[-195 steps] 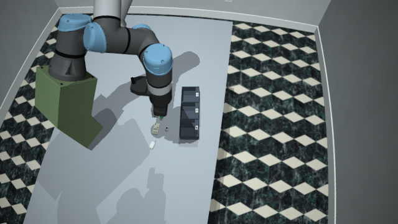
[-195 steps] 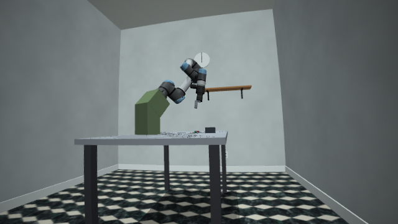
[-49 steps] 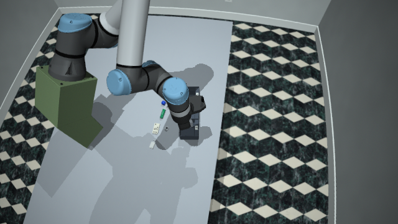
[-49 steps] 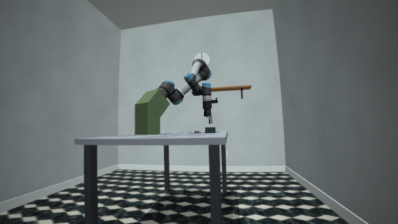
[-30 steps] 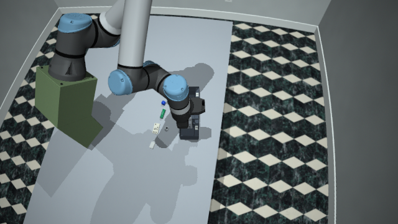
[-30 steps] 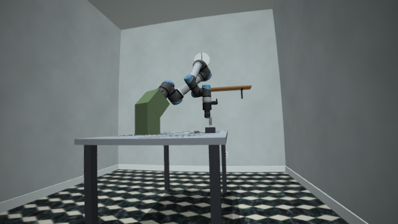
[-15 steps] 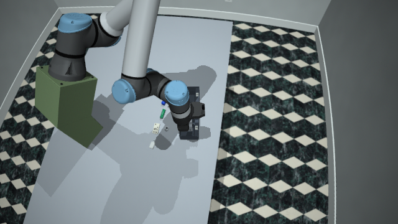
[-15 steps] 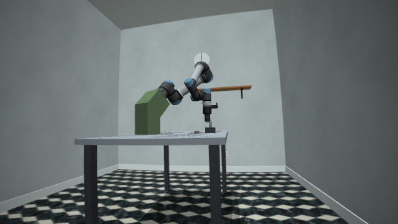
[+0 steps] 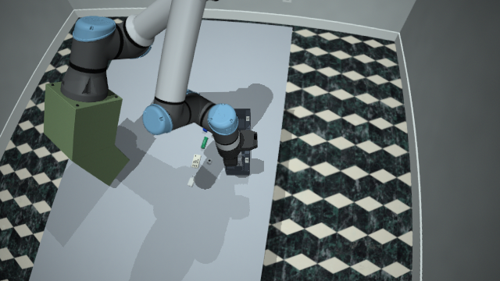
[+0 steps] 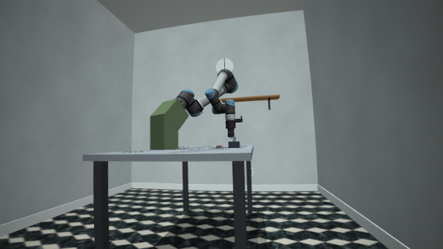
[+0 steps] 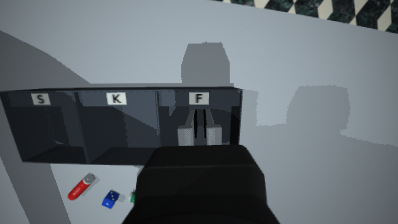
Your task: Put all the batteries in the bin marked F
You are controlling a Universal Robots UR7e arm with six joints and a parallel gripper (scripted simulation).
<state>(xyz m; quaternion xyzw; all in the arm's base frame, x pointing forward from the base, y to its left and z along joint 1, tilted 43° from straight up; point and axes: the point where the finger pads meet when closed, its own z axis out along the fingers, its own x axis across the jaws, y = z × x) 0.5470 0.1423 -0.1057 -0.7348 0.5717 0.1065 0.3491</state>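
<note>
Right now the dark bin is 3 cm behind my hand, 8 cm to the left of it and 1 cm below it. Also, from my hand: white domino (16 cm behind, 4 cm to the right, 3 cm below); then green battery (16 cm behind, 4 cm to the left, 3 cm below); then ring-shaped part (11 cm behind, 2 cm to the right, 3 cm below).
</note>
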